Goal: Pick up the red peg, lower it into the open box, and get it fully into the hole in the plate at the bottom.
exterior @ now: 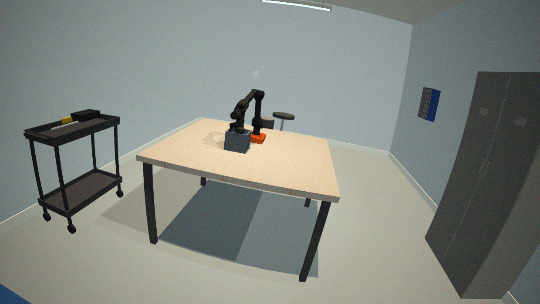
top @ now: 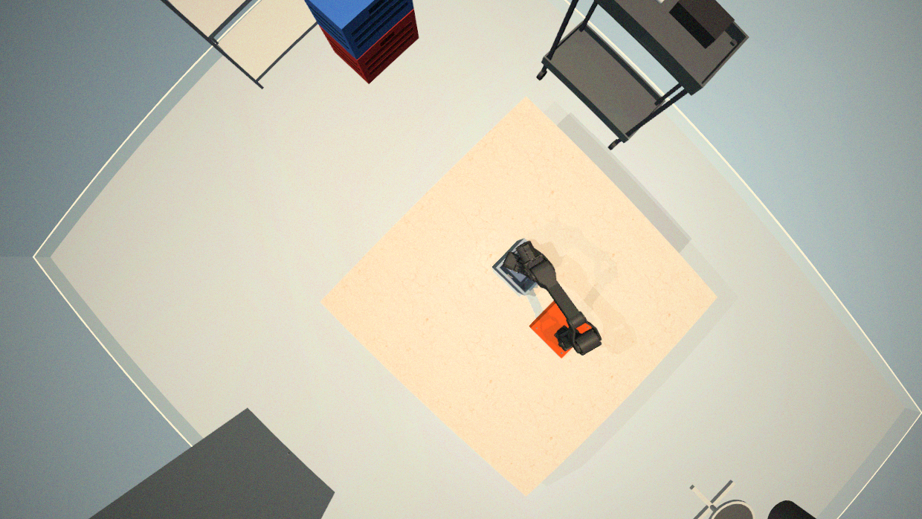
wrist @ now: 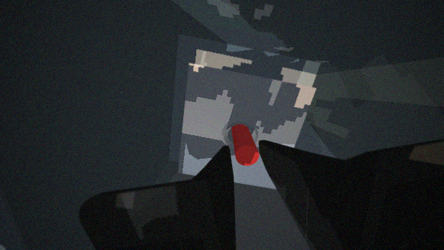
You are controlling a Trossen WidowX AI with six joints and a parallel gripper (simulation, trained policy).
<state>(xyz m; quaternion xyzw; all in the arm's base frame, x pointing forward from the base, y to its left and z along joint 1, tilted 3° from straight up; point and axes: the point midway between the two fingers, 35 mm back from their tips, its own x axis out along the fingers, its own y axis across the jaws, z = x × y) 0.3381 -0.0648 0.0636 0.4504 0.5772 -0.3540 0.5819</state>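
Right now my gripper tip is 10 mm above the red peg. Round my gripper tip: pale plate: 30 mm below.
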